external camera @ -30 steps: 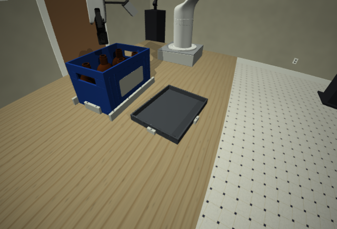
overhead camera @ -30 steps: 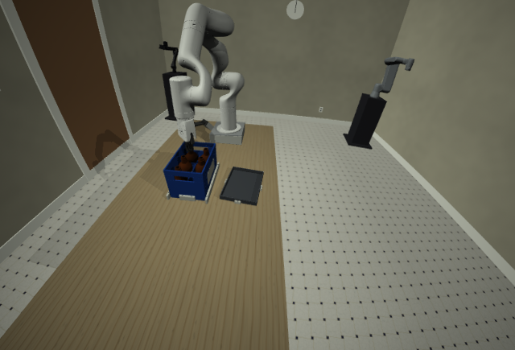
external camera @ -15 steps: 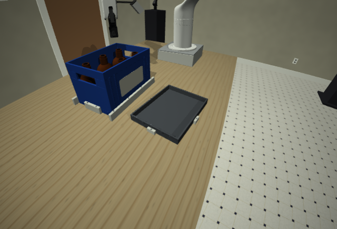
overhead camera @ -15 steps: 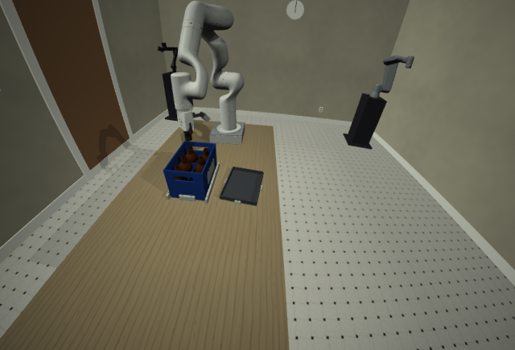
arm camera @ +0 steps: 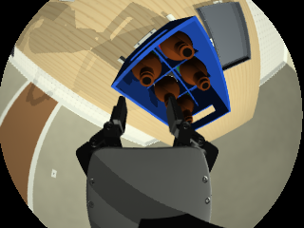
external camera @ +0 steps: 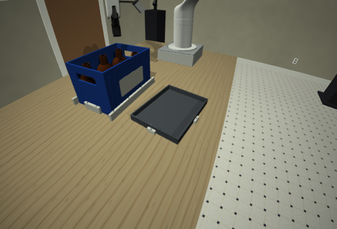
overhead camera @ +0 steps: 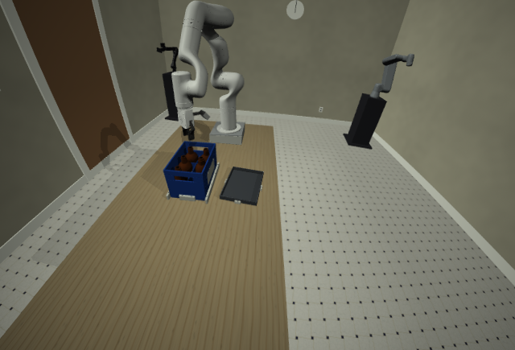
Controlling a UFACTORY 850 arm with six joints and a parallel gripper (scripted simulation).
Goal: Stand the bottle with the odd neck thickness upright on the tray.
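My gripper is now 8 cm short of the blue crate, 6 cm to the right of it and 16 cm above it. Round my hand: dark grey tray (5 cm ahead, 32 cm to the left, 23 cm below); bottle (7 cm ahead, 10 cm to the left, 16 cm below).
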